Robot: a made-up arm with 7 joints.
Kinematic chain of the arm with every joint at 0, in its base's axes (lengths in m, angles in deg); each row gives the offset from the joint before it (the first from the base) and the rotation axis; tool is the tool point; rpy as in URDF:
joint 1: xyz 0 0 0.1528 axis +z
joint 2: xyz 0 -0.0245 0.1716 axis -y
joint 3: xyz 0 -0.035 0.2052 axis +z
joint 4: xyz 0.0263 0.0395 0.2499 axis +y
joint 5: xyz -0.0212 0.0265 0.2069 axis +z
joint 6: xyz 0 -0.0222 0.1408 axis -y
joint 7: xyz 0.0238 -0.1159 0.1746 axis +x
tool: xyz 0 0 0 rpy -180 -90 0
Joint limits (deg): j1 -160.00..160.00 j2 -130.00..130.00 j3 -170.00..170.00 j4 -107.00..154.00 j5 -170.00..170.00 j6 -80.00..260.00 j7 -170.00..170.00
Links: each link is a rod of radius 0.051 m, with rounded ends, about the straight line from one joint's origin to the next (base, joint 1, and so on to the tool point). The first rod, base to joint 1, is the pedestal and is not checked.
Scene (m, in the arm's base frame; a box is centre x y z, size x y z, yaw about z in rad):
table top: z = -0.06
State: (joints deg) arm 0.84 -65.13 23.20 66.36 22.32 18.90 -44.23
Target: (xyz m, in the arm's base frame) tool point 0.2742 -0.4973 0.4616
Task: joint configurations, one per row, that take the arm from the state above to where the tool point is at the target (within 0.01 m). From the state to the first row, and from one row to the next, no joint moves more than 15 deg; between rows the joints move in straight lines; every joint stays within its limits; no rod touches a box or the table.
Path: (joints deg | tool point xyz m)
1: -9.80 -51.92 15.57 77.33 24.31 18.03 -44.23 | 0.7646 -0.1175 0.2494
2: -20.45 -38.70 7.94 88.30 26.31 17.15 -44.23 | 0.6526 -0.3006 0.3351
3: -31.09 -25.49 0.31 99.27 28.30 16.28 -44.23 | 0.4808 -0.4354 0.4086
4: -41.73 -12.28 -7.32 110.24 30.29 15.41 -44.23 | 0.2742 -0.4973 0.4615

